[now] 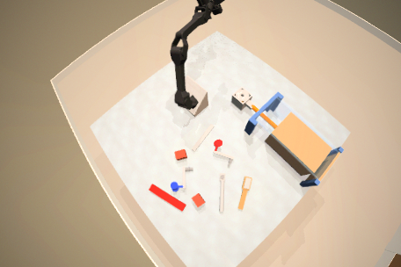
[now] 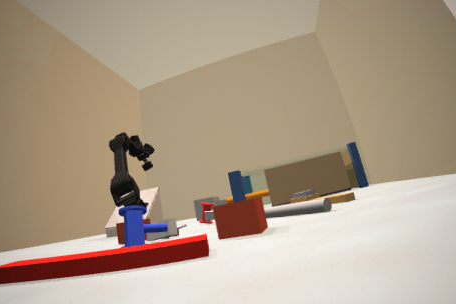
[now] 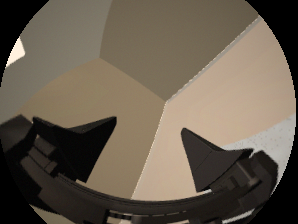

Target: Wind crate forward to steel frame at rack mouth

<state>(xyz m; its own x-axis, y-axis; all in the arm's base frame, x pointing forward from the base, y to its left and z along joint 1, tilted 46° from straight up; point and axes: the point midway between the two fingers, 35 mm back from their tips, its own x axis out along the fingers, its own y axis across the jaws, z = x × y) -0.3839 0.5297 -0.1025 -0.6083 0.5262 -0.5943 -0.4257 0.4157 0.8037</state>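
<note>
My gripper tip is now 710 mm short of the winch handle, 520 mm to the left of it and 410 mm above it. From my gripper tip the other things lie so: grey winch (500 mm ahead, 210 mm to the right, 400 mm below); then pale strip (560 mm ahead, 550 mm to the right, 430 mm below); then blue frame post (680 mm ahead, 190 mm to the right, 330 mm below).
</note>
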